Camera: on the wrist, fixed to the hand. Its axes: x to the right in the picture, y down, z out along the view.
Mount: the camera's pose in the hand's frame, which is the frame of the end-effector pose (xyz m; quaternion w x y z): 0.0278 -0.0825 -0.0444 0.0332 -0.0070 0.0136 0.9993
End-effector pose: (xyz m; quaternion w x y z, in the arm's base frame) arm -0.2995 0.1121 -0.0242 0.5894 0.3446 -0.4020 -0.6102
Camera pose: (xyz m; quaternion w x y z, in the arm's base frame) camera -0.2982 0.0792 -0.1162 0.6372 -0.3861 -0.3454 0.5706
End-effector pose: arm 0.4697 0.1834 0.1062 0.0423 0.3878 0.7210 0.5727
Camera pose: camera 0.3858 0.1615 0.0611 0.5780 -0.7253 0.3670 -0.0716
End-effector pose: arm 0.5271 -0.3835 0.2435 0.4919 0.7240 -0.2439 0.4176
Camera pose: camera 0.5887 -0.3085 0.2325 0.3926 0.2288 0.7278 -0.5136
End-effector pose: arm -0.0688 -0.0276 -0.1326 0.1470 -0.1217 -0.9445 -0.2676
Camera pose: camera -0.1106 -0.1157 -0.1257 0.2843 -0.9452 0.0941 0.1297
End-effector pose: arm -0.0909 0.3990 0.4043 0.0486 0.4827 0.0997 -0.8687
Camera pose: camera -0.0837 0.4896 0.3683 0.8718 0.1271 -0.4723 0.0270
